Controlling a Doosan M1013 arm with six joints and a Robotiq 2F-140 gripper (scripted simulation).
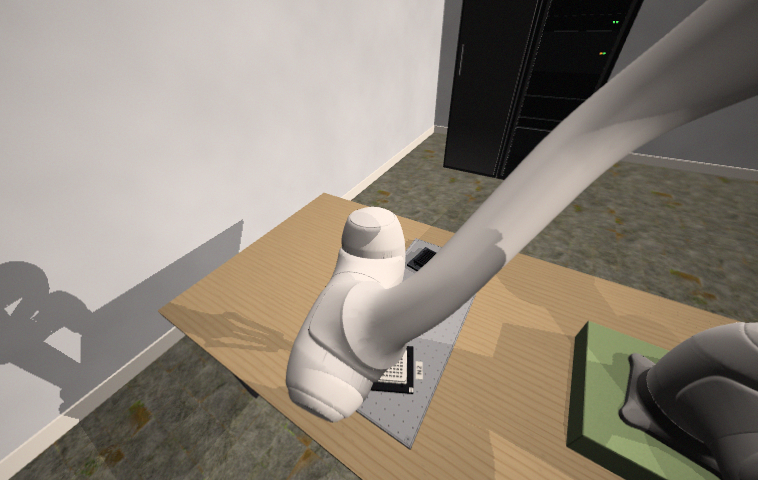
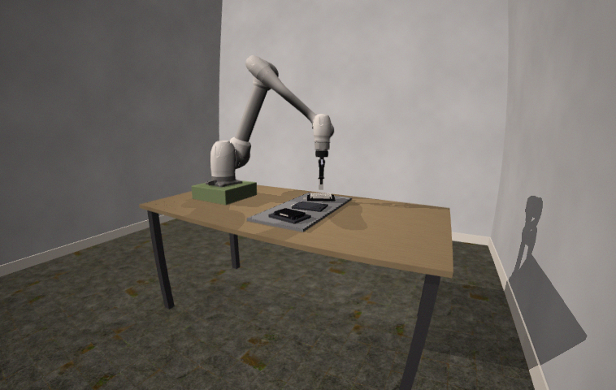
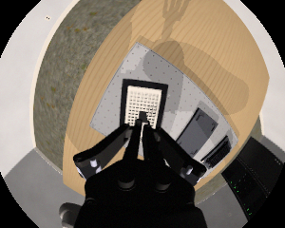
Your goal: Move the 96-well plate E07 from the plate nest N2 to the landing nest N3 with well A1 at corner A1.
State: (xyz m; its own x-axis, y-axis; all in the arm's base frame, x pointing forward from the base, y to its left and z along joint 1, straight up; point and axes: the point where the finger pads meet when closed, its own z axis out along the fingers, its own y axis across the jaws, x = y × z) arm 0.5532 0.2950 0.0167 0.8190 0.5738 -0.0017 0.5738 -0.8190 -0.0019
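My gripper is now 70 mm above the white 96-well plate E07. Round my hand: landing nest N3: 60 mm ahead, 200 mm to the right, 80 mm below; then n2 label: 80 mm behind, 60 mm to the right, 90 mm below; then plate nest N2: 80 mm below.
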